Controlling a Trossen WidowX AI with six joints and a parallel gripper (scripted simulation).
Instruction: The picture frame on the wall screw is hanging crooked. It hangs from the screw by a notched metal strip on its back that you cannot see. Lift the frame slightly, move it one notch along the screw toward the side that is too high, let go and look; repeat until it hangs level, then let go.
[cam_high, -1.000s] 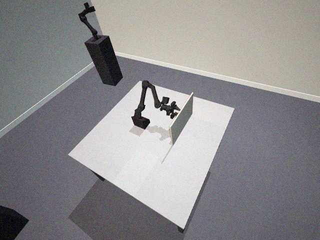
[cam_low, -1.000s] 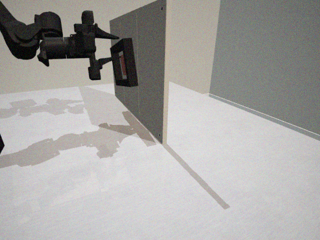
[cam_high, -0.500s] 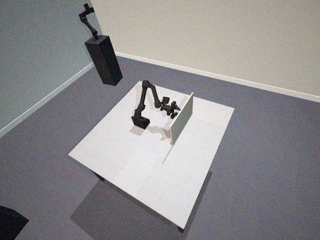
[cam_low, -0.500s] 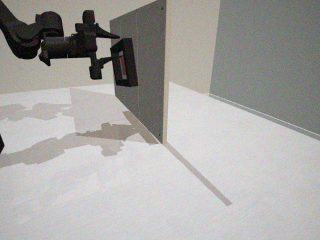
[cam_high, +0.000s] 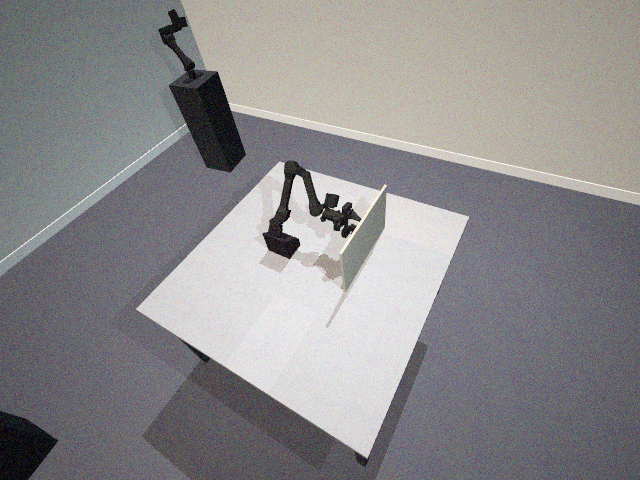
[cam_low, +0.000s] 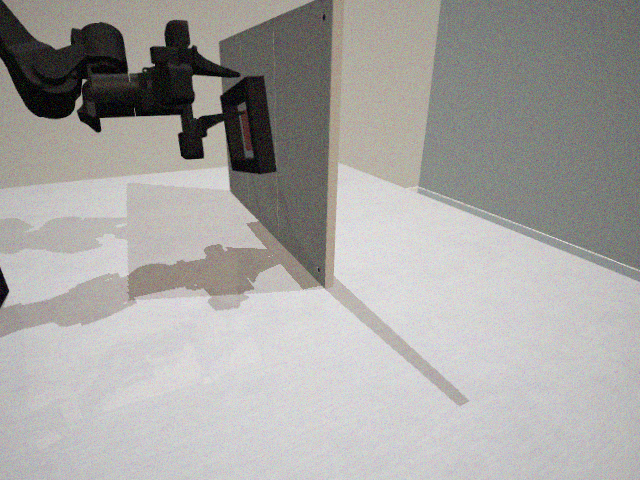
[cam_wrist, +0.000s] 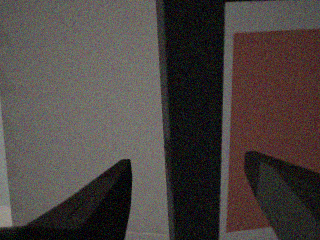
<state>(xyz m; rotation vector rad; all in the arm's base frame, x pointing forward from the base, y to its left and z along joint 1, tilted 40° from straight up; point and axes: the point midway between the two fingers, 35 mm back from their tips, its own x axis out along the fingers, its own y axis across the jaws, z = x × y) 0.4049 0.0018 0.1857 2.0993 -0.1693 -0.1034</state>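
The picture frame is 10 mm ahead of my gripper tip, 10 mm to the right of it and 50 mm below it. Round my gripper tip: wall panel: 20 mm ahead, 20 mm to the right, 60 mm below.
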